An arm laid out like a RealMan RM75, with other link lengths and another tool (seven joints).
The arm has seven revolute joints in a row. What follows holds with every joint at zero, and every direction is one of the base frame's. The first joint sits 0.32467 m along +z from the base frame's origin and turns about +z. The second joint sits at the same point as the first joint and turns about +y. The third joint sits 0.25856 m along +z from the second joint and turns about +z. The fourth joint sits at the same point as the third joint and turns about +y. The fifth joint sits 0.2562 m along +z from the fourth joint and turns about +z. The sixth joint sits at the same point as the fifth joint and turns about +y. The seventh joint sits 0.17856 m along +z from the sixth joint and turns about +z. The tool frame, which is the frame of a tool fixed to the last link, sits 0.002 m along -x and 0.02 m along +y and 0.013 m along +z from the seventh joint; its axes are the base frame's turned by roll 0.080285, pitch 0 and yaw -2.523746 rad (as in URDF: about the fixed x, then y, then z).
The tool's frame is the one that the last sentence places.
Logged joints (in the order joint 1, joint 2, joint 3, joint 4, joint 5, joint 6, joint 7), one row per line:
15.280, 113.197, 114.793, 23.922, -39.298, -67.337, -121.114
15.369, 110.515, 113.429, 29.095, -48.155, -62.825, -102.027
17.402, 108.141, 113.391, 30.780, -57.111, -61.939, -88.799
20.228, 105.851, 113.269, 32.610, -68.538, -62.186, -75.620
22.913, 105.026, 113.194, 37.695, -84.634, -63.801, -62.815
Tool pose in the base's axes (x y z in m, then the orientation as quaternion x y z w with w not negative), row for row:
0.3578, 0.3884, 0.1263, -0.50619, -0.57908, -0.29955, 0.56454
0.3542, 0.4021, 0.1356, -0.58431, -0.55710, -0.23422, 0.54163
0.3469, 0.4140, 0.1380, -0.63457, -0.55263, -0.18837, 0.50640
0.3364, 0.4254, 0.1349, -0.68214, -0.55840, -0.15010, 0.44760
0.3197, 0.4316, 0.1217, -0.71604, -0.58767, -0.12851, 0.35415
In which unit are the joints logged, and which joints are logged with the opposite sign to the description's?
The joints are logged in degrees. Opposite sign: joint 6.
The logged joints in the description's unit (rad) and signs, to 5 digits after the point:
0.26669, 1.97566, 2.00352, 0.41752, -0.68588, 1.17525, -2.11384
0.26824, 1.92885, 1.97971, 0.50780, -0.84046, 1.09650, -1.78071
0.30372, 1.88742, 1.97905, 0.53721, -0.99677, 1.08104, -1.54983
0.35305, 1.84745, 1.97692, 0.56915, -1.19621, 1.08535, -1.31982
0.39991, 1.83305, 1.97561, 0.65790, -1.47714, 1.11354, -1.09633

